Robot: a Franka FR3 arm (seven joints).
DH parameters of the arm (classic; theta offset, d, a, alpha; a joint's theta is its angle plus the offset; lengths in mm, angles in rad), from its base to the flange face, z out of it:
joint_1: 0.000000 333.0 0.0 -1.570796
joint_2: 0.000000 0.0 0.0 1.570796
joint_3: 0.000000 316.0 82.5 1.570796
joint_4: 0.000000 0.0 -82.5 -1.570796
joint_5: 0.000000 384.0 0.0 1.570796
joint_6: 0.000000 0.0 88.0 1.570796
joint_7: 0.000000 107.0 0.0 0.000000
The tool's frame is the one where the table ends.
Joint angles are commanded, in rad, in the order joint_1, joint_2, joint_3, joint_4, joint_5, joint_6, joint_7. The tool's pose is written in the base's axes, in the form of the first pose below.
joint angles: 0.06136, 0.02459, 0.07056, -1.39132, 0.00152, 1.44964, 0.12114
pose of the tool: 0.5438 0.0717 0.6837 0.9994 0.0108 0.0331 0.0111 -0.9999 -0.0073
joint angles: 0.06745, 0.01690, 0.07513, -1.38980, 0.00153, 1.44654, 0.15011
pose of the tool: 0.5399 0.0772 0.6883 0.9992 -0.0075 0.0390 -0.0072 -0.9999 -0.0087
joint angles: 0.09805, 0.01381, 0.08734, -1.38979, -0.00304, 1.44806, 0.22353
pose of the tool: 0.5352 0.0996 0.6901 0.9983 -0.0387 0.0438 -0.0384 -0.9992 -0.0081
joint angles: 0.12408, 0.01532, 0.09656, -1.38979, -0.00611, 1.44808, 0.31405
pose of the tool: 0.5320 0.1180 0.6893 0.9946 -0.0943 0.0423 -0.0940 -0.9955 -0.0090
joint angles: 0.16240, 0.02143, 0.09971, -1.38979, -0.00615, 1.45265, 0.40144
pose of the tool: 0.5293 0.1405 0.6864 0.9894 -0.1399 0.0398 -0.1395 -0.9901 -0.0126
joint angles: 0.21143, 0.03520, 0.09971, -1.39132, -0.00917, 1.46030, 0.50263
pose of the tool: 0.5274 0.1672 0.6789 0.9809 -0.1917 0.0324 -0.1914 -0.9814 -0.0115
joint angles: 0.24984, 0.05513, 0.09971, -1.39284, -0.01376, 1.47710, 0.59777
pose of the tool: 0.5290 0.1891 0.6687 0.9685 -0.2474 0.0289 -0.2472 -0.9689 -0.0098
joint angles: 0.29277, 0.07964, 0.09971, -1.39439, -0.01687, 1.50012, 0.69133
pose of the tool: 0.5305 0.2146 0.6562 0.9548 -0.2962 0.0261 -0.2960 -0.9551 -0.0100
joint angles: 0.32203, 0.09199, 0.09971, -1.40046, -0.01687, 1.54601, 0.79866
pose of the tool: 0.5321 0.2333 0.6505 0.9281 -0.3698 0.0432 -0.3686 -0.9290 -0.0333
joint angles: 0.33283, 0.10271, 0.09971, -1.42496, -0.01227, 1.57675, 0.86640
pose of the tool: 0.5354 0.2420 0.6356 0.9062 -0.4216 0.0337 -0.4205 -0.9066 -0.0364
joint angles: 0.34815, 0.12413, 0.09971, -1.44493, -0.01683, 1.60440, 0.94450
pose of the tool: 0.5400 0.2531 0.6160 0.8784 -0.4772 0.0247 -0.4767 -0.8787 -0.0265
